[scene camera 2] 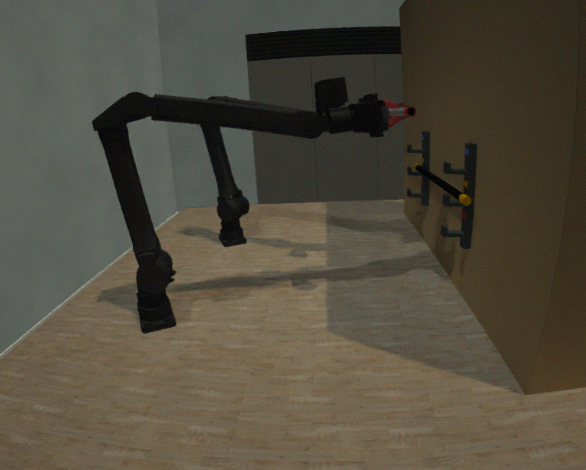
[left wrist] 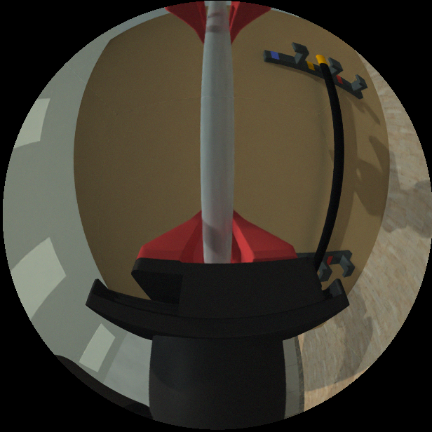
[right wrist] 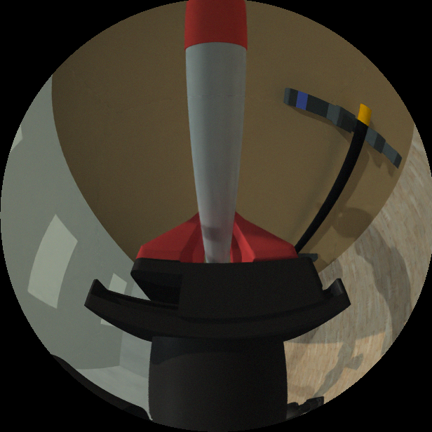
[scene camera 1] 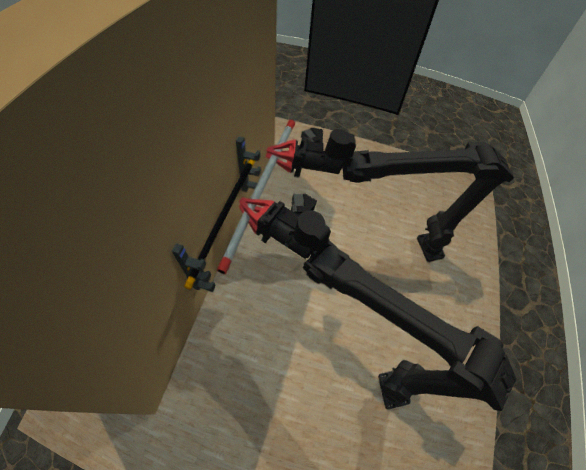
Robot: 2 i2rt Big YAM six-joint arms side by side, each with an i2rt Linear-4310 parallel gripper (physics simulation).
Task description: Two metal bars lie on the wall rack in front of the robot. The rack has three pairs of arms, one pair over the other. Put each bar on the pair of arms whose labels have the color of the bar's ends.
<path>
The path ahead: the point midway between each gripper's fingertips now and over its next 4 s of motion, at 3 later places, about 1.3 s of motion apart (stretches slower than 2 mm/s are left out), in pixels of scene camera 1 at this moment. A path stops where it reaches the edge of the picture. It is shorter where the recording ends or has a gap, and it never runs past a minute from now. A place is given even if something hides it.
The left gripper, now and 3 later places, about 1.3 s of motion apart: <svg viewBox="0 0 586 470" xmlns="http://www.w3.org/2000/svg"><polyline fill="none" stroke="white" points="240,202 246,243 215,241 241,265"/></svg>
The right gripper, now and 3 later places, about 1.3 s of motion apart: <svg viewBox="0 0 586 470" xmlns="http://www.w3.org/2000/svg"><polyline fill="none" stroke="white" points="266,152 267,197 238,198 269,206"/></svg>
</path>
